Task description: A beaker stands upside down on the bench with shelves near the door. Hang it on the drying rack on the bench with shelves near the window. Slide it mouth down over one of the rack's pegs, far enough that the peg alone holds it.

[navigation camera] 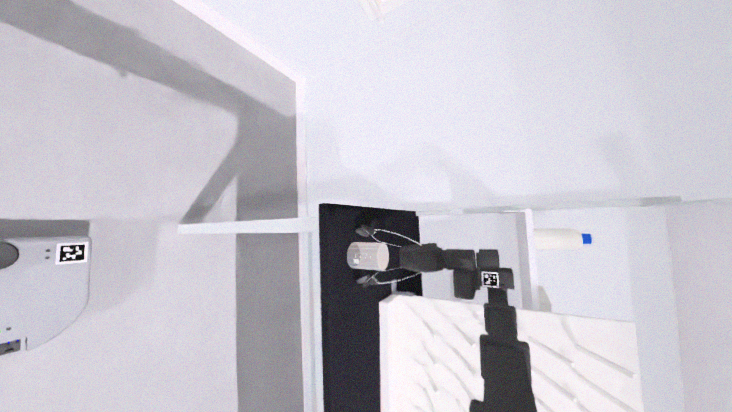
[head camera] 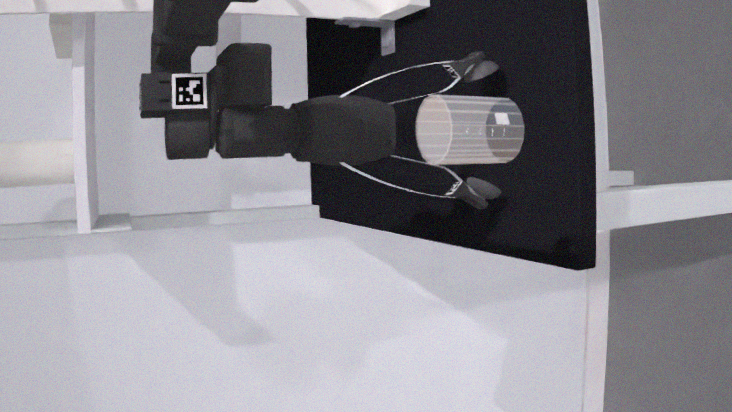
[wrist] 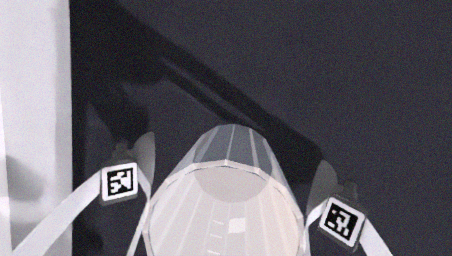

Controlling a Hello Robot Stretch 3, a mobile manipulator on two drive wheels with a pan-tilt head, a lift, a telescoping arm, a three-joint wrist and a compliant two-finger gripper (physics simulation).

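Frame: origin at the robot's base, x back, y right, z up, level; centimetres.
Where they show: gripper, between the fingertips: (navigation camera: 356, 255) (head camera: 496, 129) (wrist: 232, 164).
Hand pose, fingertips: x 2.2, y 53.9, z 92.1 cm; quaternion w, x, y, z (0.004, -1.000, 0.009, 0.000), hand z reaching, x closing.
Note:
After its pixels a point has its place.
The clear beaker (head camera: 470, 148) {x 0.2, y 50.6, z 97.9 cm} (navigation camera: 373, 249) {x 0.1, y 50.6, z 99.1 cm} (wrist: 225, 215) {x 2.2, y 54.5, z 100.4 cm} is between the two fingertips of my gripper (head camera: 480, 128) {x 2.2, y 53.9, z 92.1 cm} (navigation camera: 364, 255) {x 2.2, y 53.9, z 92.1 cm} (wrist: 232, 164) {x 2.2, y 53.9, z 92.1 cm}, which is shut on it. The gripper points down toward the black worktop (head camera: 553, 220) {x -7.0, y 45.7, z 91.4 cm} (navigation camera: 348, 332) {x 21.4, y 49.9, z 91.4 cm} (wrist: 375, 75) {x 11.5, y 62.0, z 91.4 cm}. The beaker's pinkish end faces my palm and its other end points at the worktop; its height over it is hard to tell. The drying rack (head camera: 414, 7) {x 19.5, y 69.4, z 92.9 cm} (navigation camera: 389, 358) {x 40.4, y 73.9, z 91.7 cm}, a white panel with slanted pegs, stands beside the gripper. My arm crosses it in the navigation view, and no peg is inside the beaker.
A white shelf board (head camera: 86, 179) {x -1.9, y 87.9, z 135.4 cm} (navigation camera: 525, 245) {x 2.7, y 93.3, z 135.2 cm} is above the gripper, with a cream bottle (head camera: 35, 163) {x 0.9, y 99.2, z 144.3 cm} (navigation camera: 555, 239) {x 1.1, y 99.1, z 144.8 cm} beyond it. A small grey bracket (head camera: 387, 40) {x 16.9, y 79.5, z 92.0 cm} is at the rack's lower corner. White bench rails (head camera: 665, 202) {x -6.2, y 45.1, z 73.5 cm} (navigation camera: 240, 226) {x -6.7, y 45.1, z 51.1 cm} lie below the worktop. My base (navigation camera: 46, 296) {x 11.9, y 8.8, z 15.9 cm} shows at the navigation view's left.

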